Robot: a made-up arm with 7 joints. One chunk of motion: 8 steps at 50 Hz.
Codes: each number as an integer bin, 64 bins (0 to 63) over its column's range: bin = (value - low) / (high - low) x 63, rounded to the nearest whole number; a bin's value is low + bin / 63 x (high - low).
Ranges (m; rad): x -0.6..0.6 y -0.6..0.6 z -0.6..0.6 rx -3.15..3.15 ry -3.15..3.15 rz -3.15..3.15
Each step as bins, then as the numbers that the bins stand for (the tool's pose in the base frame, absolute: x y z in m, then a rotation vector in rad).
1 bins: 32 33 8 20 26 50
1 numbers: 0.0095 0.0286 -0.4476 -1.1500 -0.5500 1.8500
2 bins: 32 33 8 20 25 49
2 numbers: 0.0095 0.0286 -0.4476 -1.1500 -0.6500 1.7500
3 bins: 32 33 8 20 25 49
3 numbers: 0.0095 0.0286 -0.4476 -1.1500 -0.6500 1.7500
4 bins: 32 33 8 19 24 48
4 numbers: 0.0095 0.0286 -0.4476 -1.2500 -0.7500 1.6500
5 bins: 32 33 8 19 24 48
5 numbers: 0.0095 0.0286 -0.4476 -1.2500 -0.7500 1.6500
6 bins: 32 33 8 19 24 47
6 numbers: 0.0095 0.0286 -0.4476 -1.2500 -0.7500 1.5500
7 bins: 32 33 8 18 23 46
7 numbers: 0.0095 0.0286 -0.4476 -1.3500 -0.8500 1.4500
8 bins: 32 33 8 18 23 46
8 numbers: 0.0095 0.0286 -0.4476 -1.3500 -0.8500 1.4500
